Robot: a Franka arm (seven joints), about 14 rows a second.
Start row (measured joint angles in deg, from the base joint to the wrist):
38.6 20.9 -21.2 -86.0 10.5 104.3 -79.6
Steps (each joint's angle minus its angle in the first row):
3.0 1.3 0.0 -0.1 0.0 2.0 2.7
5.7 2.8 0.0 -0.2 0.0 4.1 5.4
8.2 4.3 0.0 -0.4 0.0 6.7 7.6
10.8 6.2 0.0 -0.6 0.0 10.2 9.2
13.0 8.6 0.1 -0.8 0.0 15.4 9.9
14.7 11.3 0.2 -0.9 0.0 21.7 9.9
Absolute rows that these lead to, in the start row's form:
41.6 22.2 -21.2 -86.1 10.5 106.3 -76.9
44.3 23.7 -21.2 -86.2 10.5 108.4 -74.2
46.8 25.2 -21.2 -86.4 10.5 111.0 -72.0
49.4 27.1 -21.2 -86.6 10.5 114.5 -70.4
51.6 29.5 -21.1 -86.8 10.5 119.7 -69.7
53.3 32.2 -21.0 -86.9 10.5 126.0 -69.7

